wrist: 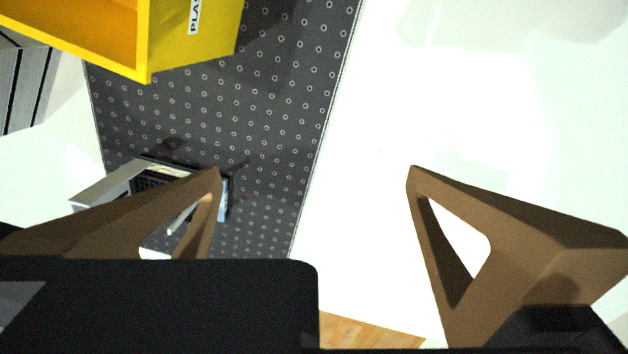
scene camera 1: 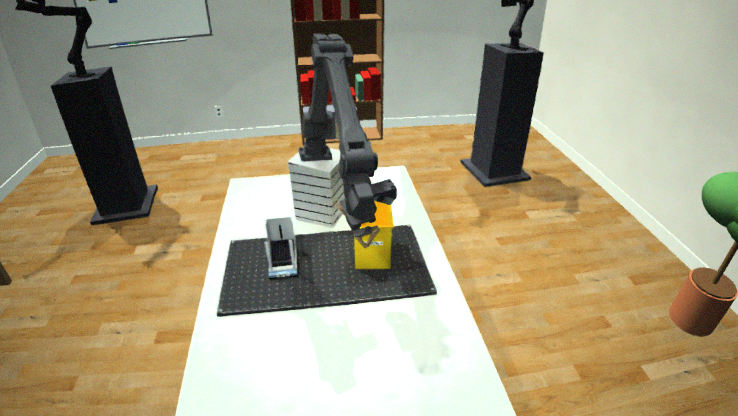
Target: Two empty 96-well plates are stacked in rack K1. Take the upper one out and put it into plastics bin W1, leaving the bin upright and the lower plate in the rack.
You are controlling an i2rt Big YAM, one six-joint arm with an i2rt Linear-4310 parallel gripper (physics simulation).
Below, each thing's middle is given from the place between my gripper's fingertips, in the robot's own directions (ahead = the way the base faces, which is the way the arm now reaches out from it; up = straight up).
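Yellow plastics bin W1 (scene camera 1: 378, 255): 0.10 m to the left of my hand, 0.21 m behind it, 0.16 m below it. Black 96-well plate (wrist: 147, 179): 0.22 m to the right of my hand, 0.25 m behind it, 0.21 m below it. Of the things named here, going by their middles, the yellow plastics bin W1 is the nearest to my hand.
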